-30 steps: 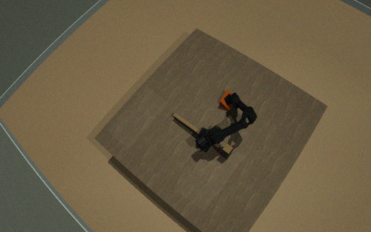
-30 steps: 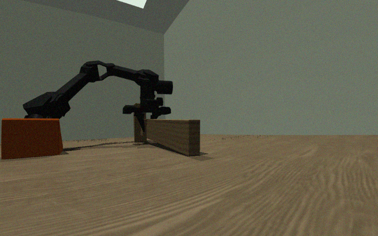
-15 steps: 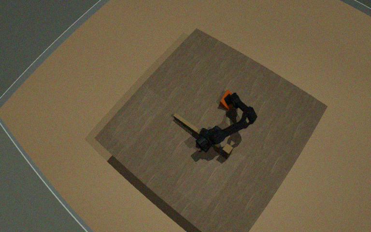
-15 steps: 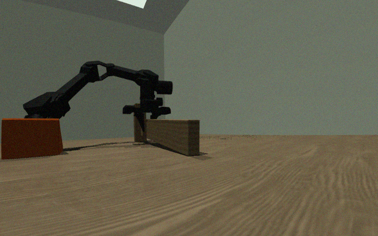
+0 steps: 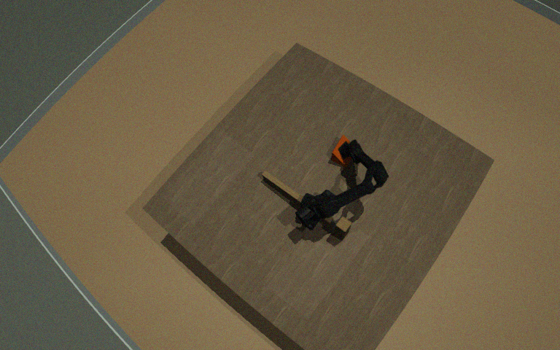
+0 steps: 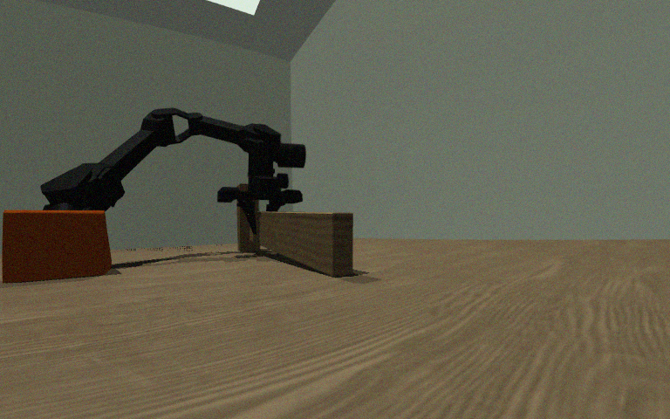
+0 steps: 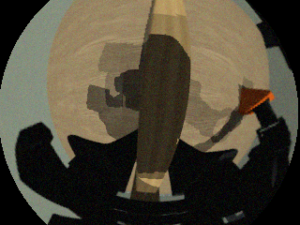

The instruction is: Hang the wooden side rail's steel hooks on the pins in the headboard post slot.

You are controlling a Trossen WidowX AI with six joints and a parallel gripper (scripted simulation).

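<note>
Now: the headboard post 130 mm to the left of my gripper tip, 40 mm above it and 10 mm behind it.
</note>
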